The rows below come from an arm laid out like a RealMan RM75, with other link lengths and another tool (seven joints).
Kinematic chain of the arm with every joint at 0, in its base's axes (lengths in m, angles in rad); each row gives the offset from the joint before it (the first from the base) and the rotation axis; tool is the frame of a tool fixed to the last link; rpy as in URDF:
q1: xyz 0 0 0.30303 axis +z
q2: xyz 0 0 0 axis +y
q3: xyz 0 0 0.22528 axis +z
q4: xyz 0 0 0 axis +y
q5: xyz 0 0 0.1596 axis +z
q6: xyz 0 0 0 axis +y
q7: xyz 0 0 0.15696 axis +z
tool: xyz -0.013 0.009 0.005 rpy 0 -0.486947 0.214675
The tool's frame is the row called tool.
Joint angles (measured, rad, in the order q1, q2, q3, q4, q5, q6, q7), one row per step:
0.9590 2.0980 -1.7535 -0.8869 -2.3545 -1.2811 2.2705
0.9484 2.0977 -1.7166 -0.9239 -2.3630 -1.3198 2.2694
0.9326 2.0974 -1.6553 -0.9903 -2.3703 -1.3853 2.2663
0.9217 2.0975 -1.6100 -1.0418 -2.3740 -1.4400 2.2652
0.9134 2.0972 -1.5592 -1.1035 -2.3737 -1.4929 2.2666
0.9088 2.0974 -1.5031 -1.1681 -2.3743 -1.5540 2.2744
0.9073 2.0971 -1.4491 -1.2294 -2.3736 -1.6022 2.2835
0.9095 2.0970 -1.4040 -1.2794 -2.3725 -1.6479 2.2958
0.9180 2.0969 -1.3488 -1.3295 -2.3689 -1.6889 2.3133
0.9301 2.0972 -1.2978 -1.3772 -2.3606 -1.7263 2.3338
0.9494 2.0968 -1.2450 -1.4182 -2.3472 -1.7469 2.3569
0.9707 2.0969 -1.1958 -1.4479 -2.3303 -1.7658 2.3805
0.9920 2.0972 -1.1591 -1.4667 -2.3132 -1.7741 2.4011
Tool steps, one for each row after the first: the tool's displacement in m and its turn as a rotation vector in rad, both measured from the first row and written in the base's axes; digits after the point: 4 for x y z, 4 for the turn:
-0.0042 -0.0005 0.0049 -0.0023 0.0168 -0.0080
-0.0126 -0.0013 0.0138 -0.0065 0.0505 -0.0160
-0.0186 -0.0027 0.0213 -0.0121 0.0731 -0.0219
-0.0275 -0.0027 0.0303 -0.0092 0.1062 -0.0204
-0.0366 -0.0028 0.0409 -0.0043 0.1371 -0.0222
-0.0459 -0.0015 0.0517 0.0108 0.1705 -0.0189
-0.0533 -0.0012 0.0610 0.0212 0.1942 -0.0194
-0.0629 0.0008 0.0718 0.0420 0.2282 -0.0212
-0.0732 0.0020 0.0819 0.0605 0.2637 -0.0208
-0.0861 0.0051 0.0921 0.0876 0.3114 -0.0165
-0.0980 0.0070 0.1011 0.1057 0.3575 -0.0177
-0.1090 0.0084 0.1076 0.1181 0.3986 -0.0166

